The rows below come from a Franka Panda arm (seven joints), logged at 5 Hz.
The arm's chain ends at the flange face. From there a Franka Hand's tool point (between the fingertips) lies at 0.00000 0.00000 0.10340 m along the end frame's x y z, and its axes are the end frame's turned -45 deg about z.
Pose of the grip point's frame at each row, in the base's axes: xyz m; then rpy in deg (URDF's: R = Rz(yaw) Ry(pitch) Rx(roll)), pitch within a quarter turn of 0, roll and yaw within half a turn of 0:
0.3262 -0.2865 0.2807 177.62 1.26 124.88
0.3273 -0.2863 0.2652 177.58 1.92 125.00
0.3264 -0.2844 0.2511 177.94 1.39 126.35
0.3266 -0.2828 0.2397 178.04 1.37 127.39
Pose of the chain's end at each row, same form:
0.3214 -0.2871 0.3840 177.43 -0.79 79.92
0.3217 -0.2860 0.3684 176.93 -0.35 80.05
0.3219 -0.2846 0.3544 177.56 -0.47 81.39
0.3223 -0.2830 0.3430 177.65 -0.42 82.42

